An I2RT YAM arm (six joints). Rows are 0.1 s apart.
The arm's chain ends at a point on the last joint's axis. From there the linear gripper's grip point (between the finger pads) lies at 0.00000 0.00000 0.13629 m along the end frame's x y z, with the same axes.
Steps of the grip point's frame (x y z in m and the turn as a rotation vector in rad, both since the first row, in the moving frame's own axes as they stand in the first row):
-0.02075 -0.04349 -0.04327 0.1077 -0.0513 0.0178
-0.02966 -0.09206 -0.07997 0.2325 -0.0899 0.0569
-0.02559 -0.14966 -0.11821 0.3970 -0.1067 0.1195
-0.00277 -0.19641 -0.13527 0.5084 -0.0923 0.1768
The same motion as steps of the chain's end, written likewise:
-0.01391 -0.02878 -0.04230 0.1077 -0.0513 0.0178
-0.01844 -0.06037 -0.07576 0.2325 -0.0899 0.0569
-0.01467 -0.09633 -0.10687 0.3970 -0.1067 0.1195
0.00322 -0.12943 -0.11752 0.5084 -0.0923 0.1768

